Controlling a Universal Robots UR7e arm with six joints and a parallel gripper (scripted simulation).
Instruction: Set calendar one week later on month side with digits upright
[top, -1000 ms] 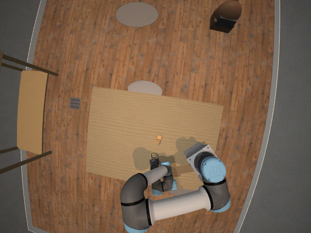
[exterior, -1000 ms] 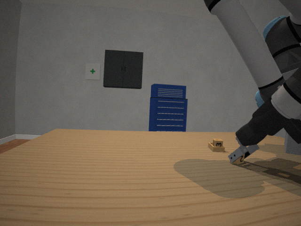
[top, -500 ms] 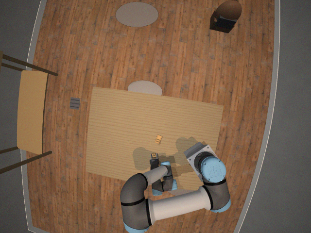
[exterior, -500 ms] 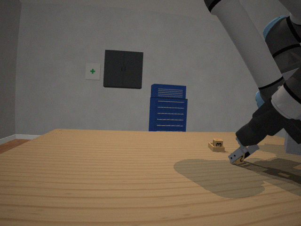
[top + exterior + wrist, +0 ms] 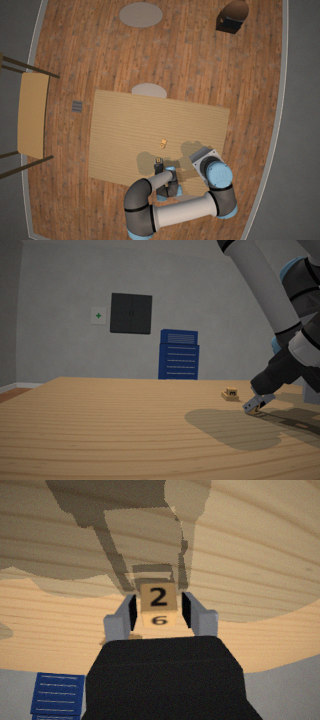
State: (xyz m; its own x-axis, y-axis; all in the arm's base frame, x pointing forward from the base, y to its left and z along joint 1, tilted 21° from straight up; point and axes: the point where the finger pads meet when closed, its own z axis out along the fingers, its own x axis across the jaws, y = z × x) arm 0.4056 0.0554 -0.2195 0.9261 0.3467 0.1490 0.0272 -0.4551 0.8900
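The wooden date cube is 10 mm to the right of my hand and 10 mm below it. Also, from my hand: wooden calendar tray 160 mm to the right, 20 mm behind, 10 mm below.
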